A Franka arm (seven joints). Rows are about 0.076 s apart.
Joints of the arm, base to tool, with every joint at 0 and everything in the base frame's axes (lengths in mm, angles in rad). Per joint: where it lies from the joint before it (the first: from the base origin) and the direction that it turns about. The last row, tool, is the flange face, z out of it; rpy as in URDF.
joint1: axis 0 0 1 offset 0 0 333
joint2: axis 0 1 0 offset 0 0 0
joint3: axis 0 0 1 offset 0 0 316
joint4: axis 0 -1 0 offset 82.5 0 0
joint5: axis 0 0 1 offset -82.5 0 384
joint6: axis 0 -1 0 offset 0 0 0
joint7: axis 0 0 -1 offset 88 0 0
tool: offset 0 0 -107 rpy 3.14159 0 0
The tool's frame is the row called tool.
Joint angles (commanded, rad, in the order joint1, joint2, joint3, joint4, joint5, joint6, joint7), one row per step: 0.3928 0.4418 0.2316 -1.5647 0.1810 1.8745 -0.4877; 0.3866 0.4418 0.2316 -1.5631 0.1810 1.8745 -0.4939; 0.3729 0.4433 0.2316 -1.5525 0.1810 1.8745 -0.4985; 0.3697 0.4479 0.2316 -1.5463 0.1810 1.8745 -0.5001; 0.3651 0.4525 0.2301 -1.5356 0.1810 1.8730 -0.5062; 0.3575 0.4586 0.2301 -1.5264 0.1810 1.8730 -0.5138; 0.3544 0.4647 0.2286 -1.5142 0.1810 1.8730 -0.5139; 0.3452 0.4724 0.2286 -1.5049 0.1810 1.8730 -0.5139
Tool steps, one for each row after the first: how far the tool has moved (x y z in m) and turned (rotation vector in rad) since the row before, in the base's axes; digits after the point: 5 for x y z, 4 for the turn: 0.00268 -0.00326 0.00073 0.0024 -0.0023 -0.0004; 0.00725 -0.00674 0.00388 0.0064 -0.0081 -0.0103; 0.00261 -0.00125 -0.00016 0.0021 -0.0011 -0.0023; 0.00428 -0.00254 0.00170 0.0042 -0.0046 -0.0008; 0.00485 -0.00357 0.00023 0.0045 -0.0033 -0.0012; 0.00421 -0.00161 0.00150 0.0037 -0.0048 -0.0056; 0.00549 -0.00457 -0.00081 0.0022 -0.0006 -0.0102
